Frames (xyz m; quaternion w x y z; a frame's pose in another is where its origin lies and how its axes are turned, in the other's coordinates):
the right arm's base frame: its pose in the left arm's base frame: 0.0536 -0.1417 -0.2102 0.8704 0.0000 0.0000 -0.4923
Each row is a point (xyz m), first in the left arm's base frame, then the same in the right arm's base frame.
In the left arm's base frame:
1: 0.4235 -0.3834 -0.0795
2: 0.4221 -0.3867 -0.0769
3: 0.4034 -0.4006 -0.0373
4: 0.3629 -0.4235 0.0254
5: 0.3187 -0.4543 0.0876
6: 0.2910 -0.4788 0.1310
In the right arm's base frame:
1: 0.3977 0.1925 0.1307
2: 0.3998 0.1896 0.1333
3: 0.4021 0.1664 0.1729
4: 0.4009 0.1199 0.2356
5: 0.4045 0.0661 0.2978
6: 0.4112 0.0298 0.3412

